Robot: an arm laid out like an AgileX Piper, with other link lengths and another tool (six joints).
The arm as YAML. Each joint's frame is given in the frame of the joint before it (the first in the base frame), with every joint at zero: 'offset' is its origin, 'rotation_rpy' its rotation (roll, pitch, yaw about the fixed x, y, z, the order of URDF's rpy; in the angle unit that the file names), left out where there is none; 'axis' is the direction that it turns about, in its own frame. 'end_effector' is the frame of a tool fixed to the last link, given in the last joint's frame.
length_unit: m
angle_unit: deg
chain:
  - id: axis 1
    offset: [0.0, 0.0, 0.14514]
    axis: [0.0, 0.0, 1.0]
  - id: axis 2
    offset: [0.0, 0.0, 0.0]
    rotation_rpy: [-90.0, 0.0, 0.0]
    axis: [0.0, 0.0, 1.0]
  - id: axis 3
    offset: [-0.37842, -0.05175, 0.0]
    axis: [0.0, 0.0, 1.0]
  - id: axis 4
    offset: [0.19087, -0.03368, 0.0]
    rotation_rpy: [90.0, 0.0, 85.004]
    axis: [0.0, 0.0, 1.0]
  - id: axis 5
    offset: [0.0, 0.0, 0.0]
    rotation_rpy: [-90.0, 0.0, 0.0]
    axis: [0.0, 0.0, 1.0]
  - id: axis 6
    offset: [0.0, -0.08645, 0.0]
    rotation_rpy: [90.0, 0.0, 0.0]
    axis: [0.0, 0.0, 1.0]
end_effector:
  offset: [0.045, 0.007, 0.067]
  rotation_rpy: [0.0, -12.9, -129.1]
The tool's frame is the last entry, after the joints.
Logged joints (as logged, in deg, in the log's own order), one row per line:
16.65 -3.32 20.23 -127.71 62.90 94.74
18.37 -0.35 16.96 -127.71 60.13 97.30
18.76 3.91 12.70 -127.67 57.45 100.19
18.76 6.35 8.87 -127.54 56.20 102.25
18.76 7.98 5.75 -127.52 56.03 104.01
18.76 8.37 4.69 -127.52 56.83 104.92
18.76 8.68 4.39 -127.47 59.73 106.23
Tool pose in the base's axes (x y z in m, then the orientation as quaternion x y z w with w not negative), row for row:
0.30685 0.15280 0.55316 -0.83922 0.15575 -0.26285 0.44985
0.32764 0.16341 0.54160 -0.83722 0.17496 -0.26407 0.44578
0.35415 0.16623 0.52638 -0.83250 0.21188 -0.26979 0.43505
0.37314 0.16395 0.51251 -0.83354 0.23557 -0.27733 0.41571
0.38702 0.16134 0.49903 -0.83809 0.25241 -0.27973 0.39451
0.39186 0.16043 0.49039 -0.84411 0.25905 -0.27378 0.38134
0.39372 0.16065 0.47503 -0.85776 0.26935 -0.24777 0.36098
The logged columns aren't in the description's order. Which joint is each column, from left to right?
Columns, left to right: axis 1, axis 6, axis 4, axis 3, axis 5, axis 2.
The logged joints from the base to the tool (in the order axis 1, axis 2, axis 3, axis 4, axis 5, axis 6), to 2 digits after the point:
16.65 94.74 -127.71 20.23 62.90 -3.32
18.37 97.30 -127.71 16.96 60.13 -0.35
18.76 100.19 -127.67 12.70 57.45 3.91
18.76 102.25 -127.54 8.87 56.20 6.35
18.76 104.01 -127.52 5.75 56.03 7.98
18.76 104.92 -127.52 4.69 56.83 8.37
18.76 106.23 -127.47 4.39 59.73 8.68

